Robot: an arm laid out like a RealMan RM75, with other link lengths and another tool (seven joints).
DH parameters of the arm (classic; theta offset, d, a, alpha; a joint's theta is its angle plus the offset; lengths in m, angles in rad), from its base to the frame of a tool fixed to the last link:
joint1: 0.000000 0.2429 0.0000 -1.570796
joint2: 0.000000 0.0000 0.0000 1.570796
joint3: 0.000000 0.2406 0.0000 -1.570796
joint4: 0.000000 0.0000 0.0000 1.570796
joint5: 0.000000 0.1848 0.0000 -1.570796
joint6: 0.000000 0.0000 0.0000 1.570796
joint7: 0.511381 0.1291 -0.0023 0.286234
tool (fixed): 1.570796 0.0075 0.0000 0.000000
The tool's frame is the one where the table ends.
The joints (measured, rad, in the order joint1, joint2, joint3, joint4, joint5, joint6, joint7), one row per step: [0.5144 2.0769 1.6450 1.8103 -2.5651 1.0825 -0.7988]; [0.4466 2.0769 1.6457 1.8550 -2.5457 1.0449 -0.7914]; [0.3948 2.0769 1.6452 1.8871 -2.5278 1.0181 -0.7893]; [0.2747 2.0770 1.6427 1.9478 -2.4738 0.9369 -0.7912]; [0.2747 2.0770 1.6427 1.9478 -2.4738 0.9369 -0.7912]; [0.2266 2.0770 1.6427 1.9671 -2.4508 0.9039 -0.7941]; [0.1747 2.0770 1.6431 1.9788 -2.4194 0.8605 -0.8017]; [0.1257 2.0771 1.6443 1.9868 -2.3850 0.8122 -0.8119]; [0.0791 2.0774 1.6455 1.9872 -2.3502 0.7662 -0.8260]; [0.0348 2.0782 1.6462 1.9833 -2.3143 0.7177 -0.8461]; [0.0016 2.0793 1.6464 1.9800 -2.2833 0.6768 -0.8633]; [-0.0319 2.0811 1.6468 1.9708 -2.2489 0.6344 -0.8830]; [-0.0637 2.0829 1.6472 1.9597 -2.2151 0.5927 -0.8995]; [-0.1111 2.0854 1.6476 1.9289 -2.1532 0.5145 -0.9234]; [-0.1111 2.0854 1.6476 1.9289 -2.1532 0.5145 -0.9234]
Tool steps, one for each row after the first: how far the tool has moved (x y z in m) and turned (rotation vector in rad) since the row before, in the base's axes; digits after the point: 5 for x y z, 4 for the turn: [0.00827 -0.00676 0.00805 0.0367 0.0456 -0.0124]; [0.00626 -0.00579 0.00550 0.0243 0.0317 -0.0087]; [0.01372 -0.01314 0.01240 0.0613 0.0811 -0.0169]; [0.00000 0.00000 0.00000 0.0000 0.0000 0.0000]; [0.00627 -0.00524 0.00487 0.0249 0.0305 -0.0105]; [0.00768 -0.00502 0.00490 0.0283 0.0365 -0.0132]; [0.00717 -0.00455 0.00535 0.0326 0.0378 -0.0113]; [0.00848 -0.00413 0.00439 0.0297 0.0333 -0.0161]; [0.00869 -0.00384 0.00421 0.0323 0.0293 -0.0157]; [0.00615 -0.00301 0.00365 0.0286 0.0247 -0.0105]; [0.00764 -0.00290 0.00316 0.0285 0.0263 -0.0158]; [0.00804 -0.00286 0.00305 0.0285 0.0279 -0.0193]; [0.01537 -0.00386 0.00488 0.0524 0.0554 -0.0408]; [0.00000 0.00000 0.00000 0.0000 0.0000 0.0000]
